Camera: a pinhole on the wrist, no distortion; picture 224 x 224 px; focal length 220.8 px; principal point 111.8 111.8 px. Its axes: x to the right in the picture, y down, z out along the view. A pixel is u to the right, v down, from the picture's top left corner.
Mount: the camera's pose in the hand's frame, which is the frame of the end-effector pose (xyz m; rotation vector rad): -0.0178 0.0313 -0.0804 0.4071 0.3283 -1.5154
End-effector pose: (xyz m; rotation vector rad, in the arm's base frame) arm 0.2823 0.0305 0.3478 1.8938 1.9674 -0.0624
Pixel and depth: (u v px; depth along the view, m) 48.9 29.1 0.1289
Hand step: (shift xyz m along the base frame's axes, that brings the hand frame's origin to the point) 0.0169 -0.0836 -0.0199
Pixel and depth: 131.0 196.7 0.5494
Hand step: -0.1464 0.0195 -0.4825
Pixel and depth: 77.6 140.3 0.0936
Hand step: 0.0044 -0.0127 -0.0056
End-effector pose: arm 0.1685 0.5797 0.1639 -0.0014 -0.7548 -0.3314
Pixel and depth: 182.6 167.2 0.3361
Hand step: -0.1435 -0.2006 0.1397
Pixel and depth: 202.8 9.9 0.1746
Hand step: -0.1291 -0.0721 -0.0548
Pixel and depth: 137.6 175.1 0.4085
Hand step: -0.1813 -0.1776 0.2289
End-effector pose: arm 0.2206 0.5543 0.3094 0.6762 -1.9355 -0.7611
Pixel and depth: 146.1 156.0 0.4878
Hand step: -0.2780 -0.1367 -0.2811
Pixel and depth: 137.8 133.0 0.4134
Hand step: -0.2118 -0.0726 -0.2475
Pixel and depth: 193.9 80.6 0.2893
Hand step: -0.0548 -0.0514 -0.2310
